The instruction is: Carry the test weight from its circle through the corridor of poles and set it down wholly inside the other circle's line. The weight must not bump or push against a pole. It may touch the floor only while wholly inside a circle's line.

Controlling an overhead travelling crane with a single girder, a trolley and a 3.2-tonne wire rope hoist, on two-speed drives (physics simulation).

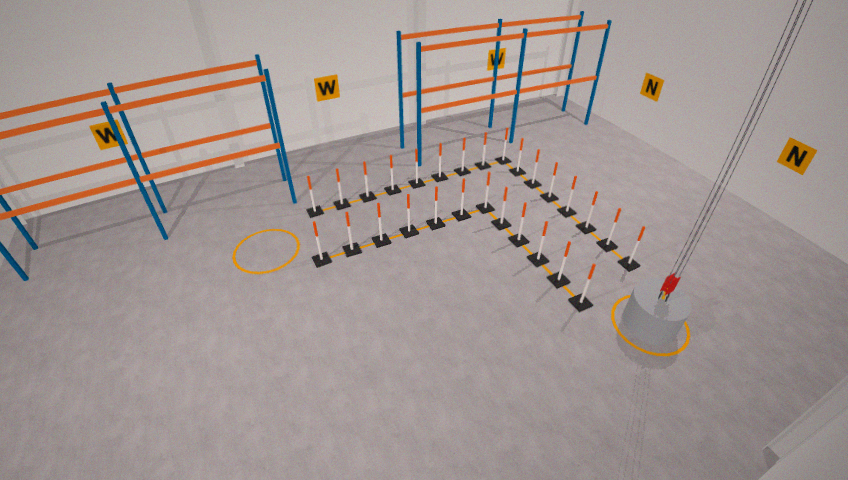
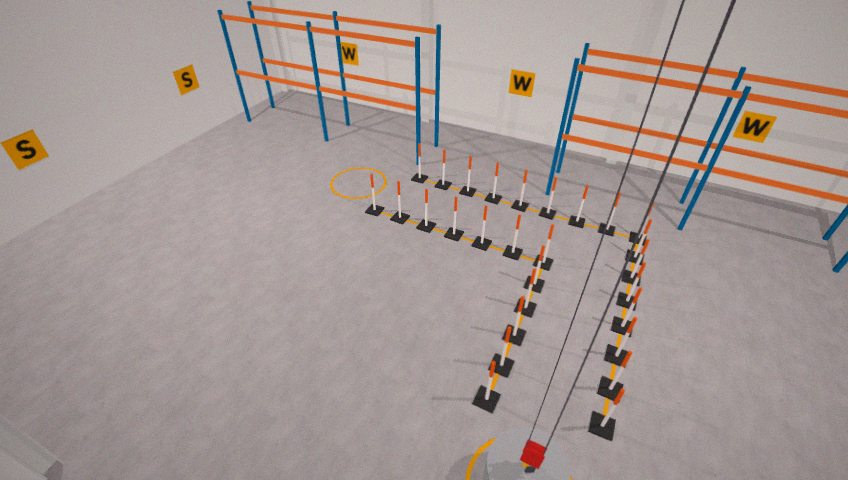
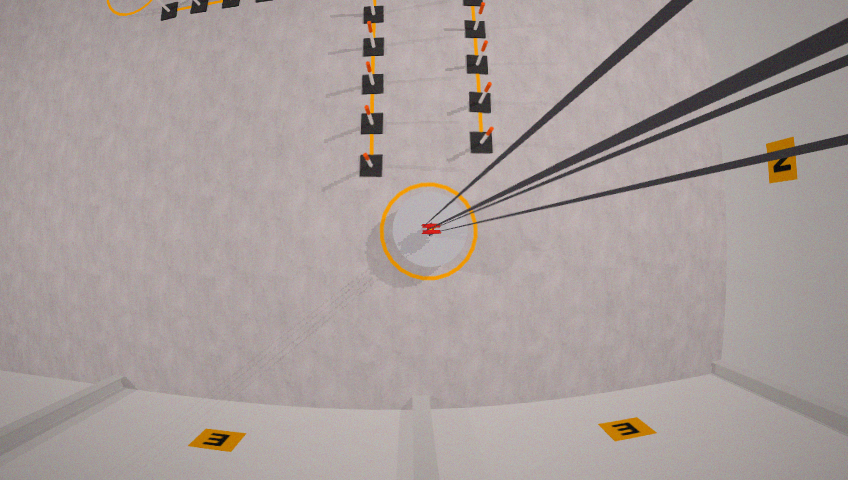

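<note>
The grey round test weight (image 1: pixel 648 328) (image 2: pixel 504 459) (image 3: pixel 445 251) is upright inside the near orange circle (image 1: pixel 662 355) (image 3: pixel 428 184), roughly centred seen from above. Its shadow falls partly outside the line; whether its underside touches the floor I cannot tell. My gripper, the hook under the red block (image 1: pixel 665 294) (image 2: pixel 529 467) (image 3: pixel 430 228), is shut on the weight's top fitting. The other circle (image 1: pixel 261 273) (image 2: pixel 357 198) (image 3: pixel 123 14) lies beyond the corridor's far end. The nearest corridor poles (image 1: pixel 587 283) (image 2: pixel 489 383) (image 3: pixel 368 161) stand apart from the weight.
Two rows of red-and-white poles on black bases form a corridor with one bend. Blue-and-orange racks (image 1: pixel 418 107) (image 2: pixel 417 101) stand by the W wall, one close to the corridor's outer row. The hoist ropes (image 1: pixel 737 130) (image 2: pixel 586 273) slant up from the block.
</note>
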